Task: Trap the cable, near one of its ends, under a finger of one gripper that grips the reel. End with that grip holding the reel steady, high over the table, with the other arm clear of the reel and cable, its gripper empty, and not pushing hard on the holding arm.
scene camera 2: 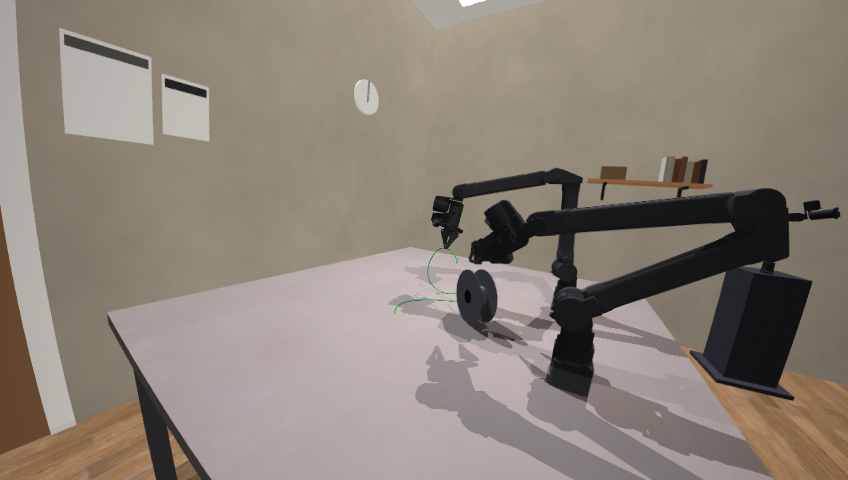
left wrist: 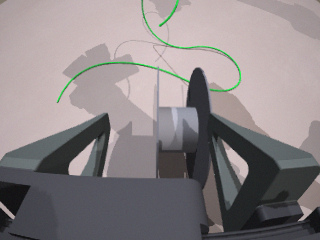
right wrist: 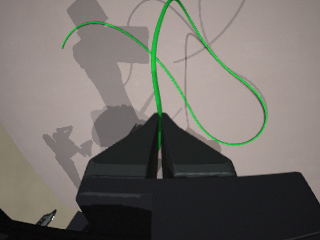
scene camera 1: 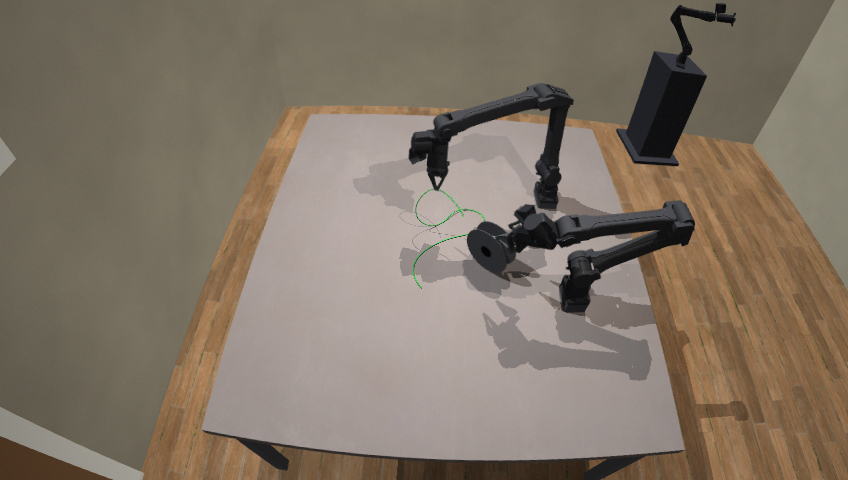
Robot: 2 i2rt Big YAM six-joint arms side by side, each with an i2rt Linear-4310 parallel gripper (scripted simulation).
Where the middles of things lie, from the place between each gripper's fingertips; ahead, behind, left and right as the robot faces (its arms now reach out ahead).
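Dark reel [scene camera 2: 469, 296]: from my left hand [scene camera 2: 479, 259], 2 cm ahead, 6 cm to the right, 14 cm below. Right hand: 19 cm past the reel, 18 cm to the right of it, 12 cm above it.
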